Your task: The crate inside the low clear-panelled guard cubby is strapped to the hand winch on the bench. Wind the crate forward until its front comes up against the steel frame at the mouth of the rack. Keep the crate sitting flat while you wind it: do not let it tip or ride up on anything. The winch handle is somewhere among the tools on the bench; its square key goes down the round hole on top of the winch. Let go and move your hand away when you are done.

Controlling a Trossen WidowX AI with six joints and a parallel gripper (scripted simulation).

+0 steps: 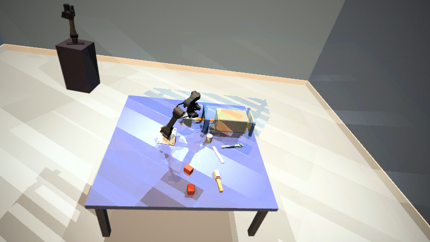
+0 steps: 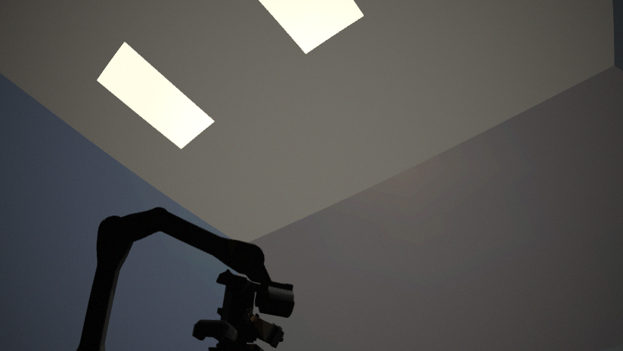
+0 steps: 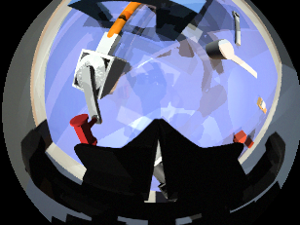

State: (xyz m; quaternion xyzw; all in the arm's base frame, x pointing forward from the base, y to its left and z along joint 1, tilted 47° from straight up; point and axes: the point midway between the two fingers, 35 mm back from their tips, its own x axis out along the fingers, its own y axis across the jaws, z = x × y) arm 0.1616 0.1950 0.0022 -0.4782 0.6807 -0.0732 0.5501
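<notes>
Now: the red piece 110 mm behind my gripper tip, 80 mm to the left of it and 40 mm below it. From my gripper tip the other things lie so: blue steel frame 130 mm ahead, 170 mm to the left, 70 mm below; grey winch 40 mm behind, 130 mm to the left, 140 mm below; winch handle 80 mm behind, 110 mm to the left, 70 mm below.
</notes>
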